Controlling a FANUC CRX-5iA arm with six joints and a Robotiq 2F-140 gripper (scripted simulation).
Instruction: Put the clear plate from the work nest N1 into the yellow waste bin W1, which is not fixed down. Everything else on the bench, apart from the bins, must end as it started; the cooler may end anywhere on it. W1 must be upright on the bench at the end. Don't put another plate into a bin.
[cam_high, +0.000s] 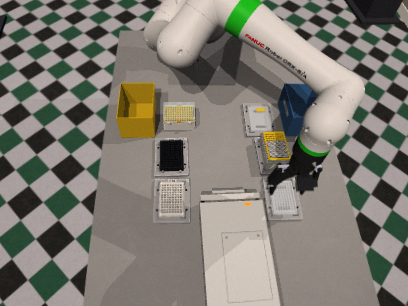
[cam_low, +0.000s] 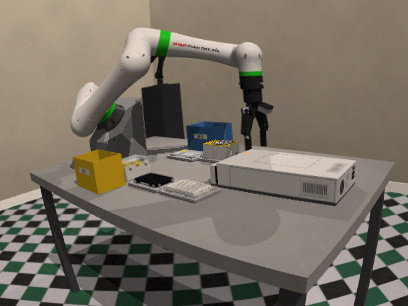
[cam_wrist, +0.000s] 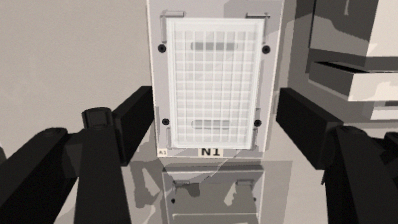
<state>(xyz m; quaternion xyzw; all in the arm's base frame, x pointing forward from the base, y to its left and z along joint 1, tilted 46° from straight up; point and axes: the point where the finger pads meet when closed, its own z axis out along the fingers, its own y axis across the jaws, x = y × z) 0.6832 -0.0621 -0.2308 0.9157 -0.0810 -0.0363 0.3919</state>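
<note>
The clear plate is 6 cm below my hand. The rest, counted from my hand: yellow tip box 19 cm behind, 3 cm below, 1 cm to the left; then white instrument 21 cm to the right, 17 cm ahead, 4 cm below; then lidded plate 35 cm behind, 7 cm below, 1 cm to the left.
</note>
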